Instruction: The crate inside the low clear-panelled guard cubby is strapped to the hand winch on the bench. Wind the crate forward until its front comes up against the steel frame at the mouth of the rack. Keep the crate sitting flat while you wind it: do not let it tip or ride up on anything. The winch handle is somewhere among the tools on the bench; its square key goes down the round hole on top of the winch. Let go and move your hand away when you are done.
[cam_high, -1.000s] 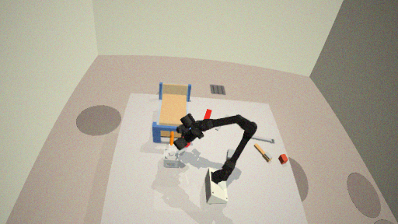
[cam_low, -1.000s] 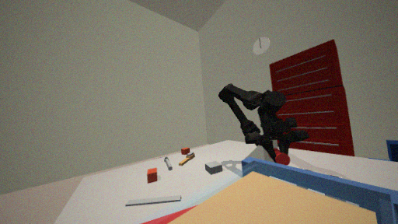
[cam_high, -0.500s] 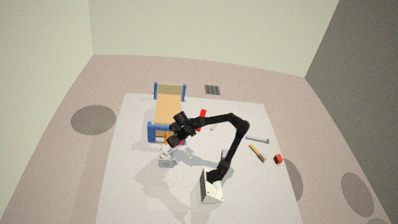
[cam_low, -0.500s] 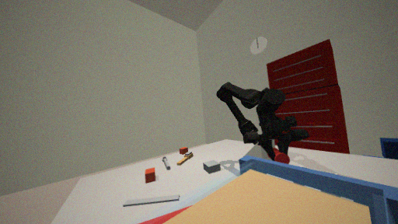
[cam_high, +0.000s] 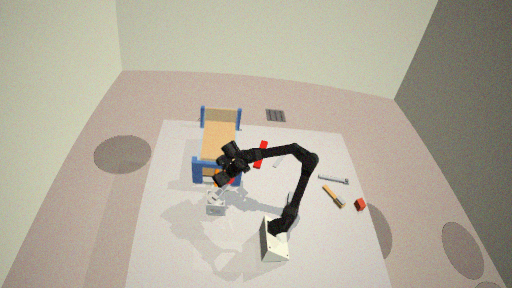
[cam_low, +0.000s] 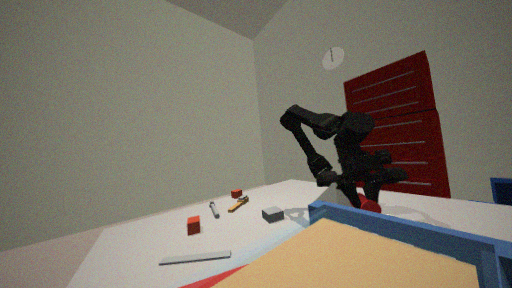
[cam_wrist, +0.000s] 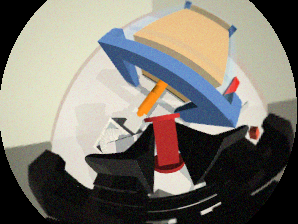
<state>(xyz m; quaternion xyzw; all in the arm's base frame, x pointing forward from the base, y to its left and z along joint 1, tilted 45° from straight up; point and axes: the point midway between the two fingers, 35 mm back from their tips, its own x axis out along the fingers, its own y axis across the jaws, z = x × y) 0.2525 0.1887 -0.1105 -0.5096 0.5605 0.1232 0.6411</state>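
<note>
Right now my gripper tip is 40 mm past the winch handle, 30 mm above it and 10 mm to the right of it. Also, from my gripper tip: red knob 10 mm to the right, 10 mm behind; then blue frame 60 mm ahead, 50 mm to the left, 20 mm below; then grey winch 110 mm behind, 100 mm below, 30 mm to the left.
</note>
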